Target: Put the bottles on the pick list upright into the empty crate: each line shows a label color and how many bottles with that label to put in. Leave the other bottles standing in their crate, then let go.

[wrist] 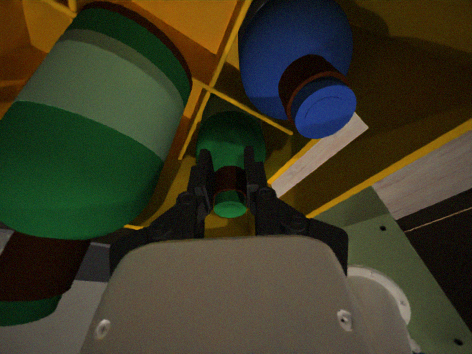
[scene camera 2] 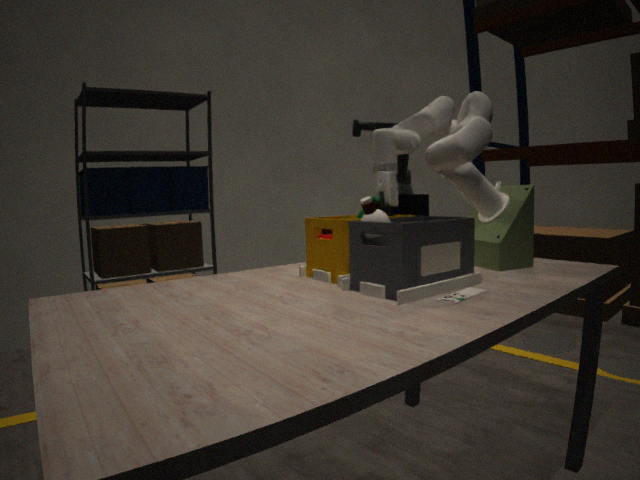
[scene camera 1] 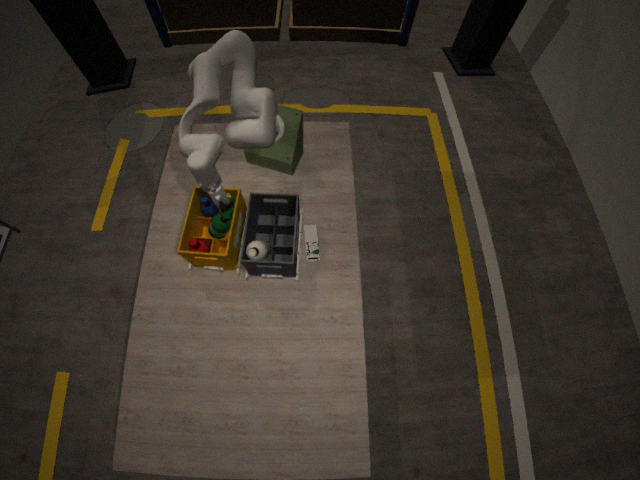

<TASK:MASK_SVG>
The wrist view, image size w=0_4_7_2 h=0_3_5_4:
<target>my gripper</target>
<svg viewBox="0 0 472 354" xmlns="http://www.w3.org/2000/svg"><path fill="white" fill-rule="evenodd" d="M376 353L347 280L349 241L347 233L343 229L313 218L306 218L301 212L277 198L275 190L267 185L263 162L255 162L253 146L246 146L246 148L243 148L247 208L250 208L251 214L255 216L256 236L204 238L205 217L210 214L210 210L213 210L215 172L210 151L200 149L198 164L191 167L187 191L179 194L176 204L155 219L149 227L143 227L125 235L111 244L109 248L110 280L98 304L79 354Z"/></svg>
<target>blue bottle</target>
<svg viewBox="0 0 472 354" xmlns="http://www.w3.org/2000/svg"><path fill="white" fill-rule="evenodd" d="M253 0L238 32L240 76L248 99L263 114L274 119L289 120L291 125L306 138L320 139L338 132L350 121L357 105L355 93L351 90L350 82L346 78L353 55L353 33L346 13L335 0Z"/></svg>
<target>green bottle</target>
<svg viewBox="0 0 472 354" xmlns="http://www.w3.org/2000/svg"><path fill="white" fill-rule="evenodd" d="M120 4L101 0L85 4L0 120L0 222L14 230L0 255L0 327L34 322L49 316L56 310L62 294L71 288L91 240L108 235L126 226L148 205L170 151L192 90L193 81L189 66L179 49L157 26L137 12Z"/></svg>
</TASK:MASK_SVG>
